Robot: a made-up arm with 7 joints.
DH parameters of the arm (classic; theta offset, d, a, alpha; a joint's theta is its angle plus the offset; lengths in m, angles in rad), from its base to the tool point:
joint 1: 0 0.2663 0 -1.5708
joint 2: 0 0 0 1.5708
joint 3: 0 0.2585 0.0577 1.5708
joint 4: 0 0 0.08 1.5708
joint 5: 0 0.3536 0 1.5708
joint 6: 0 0 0.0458 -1.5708
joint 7: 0 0.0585 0 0
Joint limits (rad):
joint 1: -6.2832..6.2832
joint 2: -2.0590..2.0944
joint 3: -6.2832..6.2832
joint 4: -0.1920..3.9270
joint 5: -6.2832..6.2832
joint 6: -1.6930..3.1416
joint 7: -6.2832..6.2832
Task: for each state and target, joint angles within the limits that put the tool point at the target. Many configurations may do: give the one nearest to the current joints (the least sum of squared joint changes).
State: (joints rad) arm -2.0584 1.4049 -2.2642 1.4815 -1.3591 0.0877 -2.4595
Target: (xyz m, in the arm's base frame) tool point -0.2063 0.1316 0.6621
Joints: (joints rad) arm -2.1229 1.3067 -2.6567 0.9846 -1.4071 0.1209 -2.4595
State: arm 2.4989 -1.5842 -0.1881 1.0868 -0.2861 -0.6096 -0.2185
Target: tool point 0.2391 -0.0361 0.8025
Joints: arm 2.5928 -1.2618 -0.2454 1.4984 -0.2483 -0.4642 -0.2185
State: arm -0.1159 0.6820 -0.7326 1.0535 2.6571 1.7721 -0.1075
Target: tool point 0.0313 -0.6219 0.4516
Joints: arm -0.9577 0.8206 -1.0259 1.8978 2.7781 1.4626 -0.1075
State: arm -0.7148 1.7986 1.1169 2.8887 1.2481 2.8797 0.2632
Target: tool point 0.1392 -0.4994 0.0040
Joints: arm -1.4288 2.0944 1.0635 2.9911 1.2587 2.8256 0.2632
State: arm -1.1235 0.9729 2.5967 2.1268 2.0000 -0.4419 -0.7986
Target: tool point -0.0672 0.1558 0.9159
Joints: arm -0.8331 0.2325 3.0915 2.3466 1.9339 0.0560 -0.7986
